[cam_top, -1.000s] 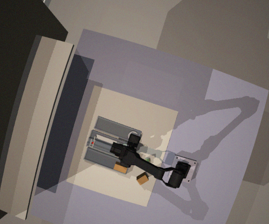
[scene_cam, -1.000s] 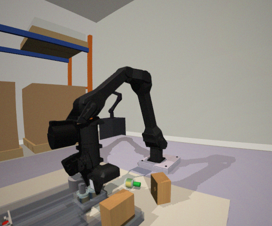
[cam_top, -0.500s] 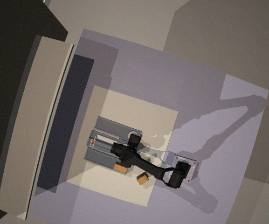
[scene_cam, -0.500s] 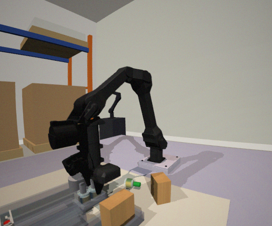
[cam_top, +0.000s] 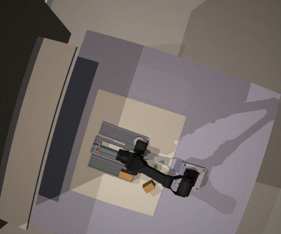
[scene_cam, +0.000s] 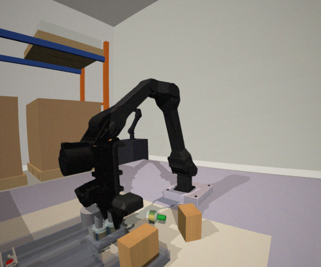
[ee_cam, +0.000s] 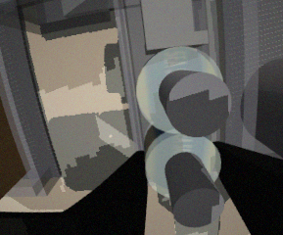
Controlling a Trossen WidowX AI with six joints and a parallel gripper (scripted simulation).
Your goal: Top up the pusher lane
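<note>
My gripper tip is now 10 mm short of the grey cylinder and 80 mm to the left of it. The rest, counted from my gripper tip: red mark (220 mm ahead, 20 mm to the left, 40 mm above).
</note>
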